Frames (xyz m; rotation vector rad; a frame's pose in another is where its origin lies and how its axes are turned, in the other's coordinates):
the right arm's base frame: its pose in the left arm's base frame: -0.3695 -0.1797 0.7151 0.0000 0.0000 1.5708
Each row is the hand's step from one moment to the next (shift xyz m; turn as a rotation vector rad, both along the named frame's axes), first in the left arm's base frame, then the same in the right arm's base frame.
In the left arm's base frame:
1: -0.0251 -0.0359 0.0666 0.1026 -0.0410 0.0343
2: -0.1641 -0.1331 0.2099 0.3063 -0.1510 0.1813
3: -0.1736 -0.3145 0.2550 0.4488 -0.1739 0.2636
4: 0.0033 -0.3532 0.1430 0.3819 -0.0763 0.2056
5: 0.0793 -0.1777 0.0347 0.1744 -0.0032 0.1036
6: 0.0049 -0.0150 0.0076 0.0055 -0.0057 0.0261
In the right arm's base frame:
1: -0.0359 0.0251 0.0666 -0.0410 -0.1026 0.0343
2: -0.1331 0.1641 0.2099 -0.1510 -0.3063 0.1813
3: -0.3145 0.1736 0.2550 -0.1739 -0.4488 0.2636
4: -0.3532 -0.0033 0.1430 -0.0763 -0.3819 0.2056
5: -0.1777 -0.0793 0.0347 -0.0032 -0.1744 0.1036
6: -0.0150 -0.0049 0.0076 -0.0057 -0.0055 0.0261

